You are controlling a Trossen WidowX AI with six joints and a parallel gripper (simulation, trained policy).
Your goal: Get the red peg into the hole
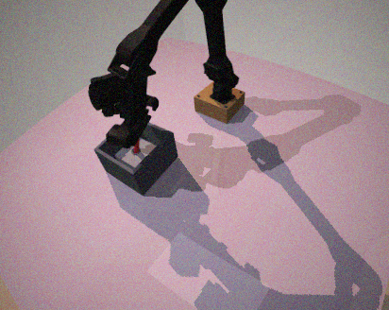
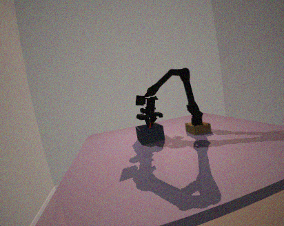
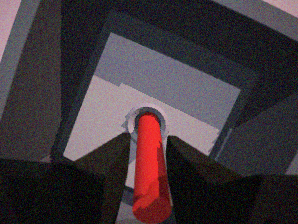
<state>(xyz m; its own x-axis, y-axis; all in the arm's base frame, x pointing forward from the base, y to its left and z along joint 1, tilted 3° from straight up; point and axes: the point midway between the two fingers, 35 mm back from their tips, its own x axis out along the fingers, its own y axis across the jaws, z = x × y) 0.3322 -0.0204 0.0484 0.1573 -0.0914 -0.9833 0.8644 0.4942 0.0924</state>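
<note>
Right now the red peg is 10 mm to the left of my gripper tip. Round my gripper tip: dark box 60 mm below; then grey plate 40 mm below.
</note>
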